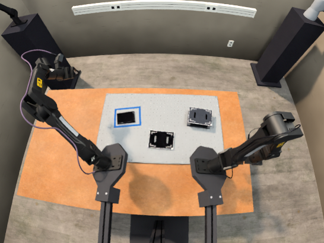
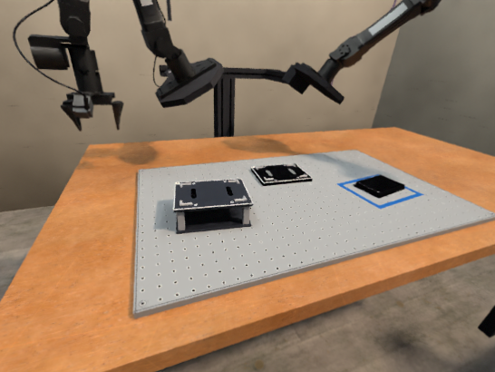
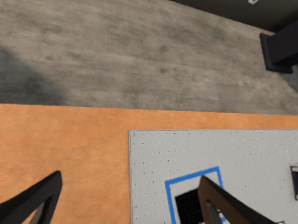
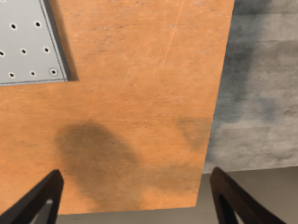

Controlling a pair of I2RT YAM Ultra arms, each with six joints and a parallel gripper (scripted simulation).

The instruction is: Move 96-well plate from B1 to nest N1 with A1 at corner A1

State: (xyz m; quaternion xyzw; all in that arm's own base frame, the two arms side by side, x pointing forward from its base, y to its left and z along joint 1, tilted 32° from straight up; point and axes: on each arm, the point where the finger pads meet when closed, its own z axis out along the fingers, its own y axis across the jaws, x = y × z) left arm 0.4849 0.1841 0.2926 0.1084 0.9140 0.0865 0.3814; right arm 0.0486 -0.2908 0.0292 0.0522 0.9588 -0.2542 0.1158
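The black 96-well plate is 14 cm behind my left hand, 29 cm to the right of it and 33 cm below it.
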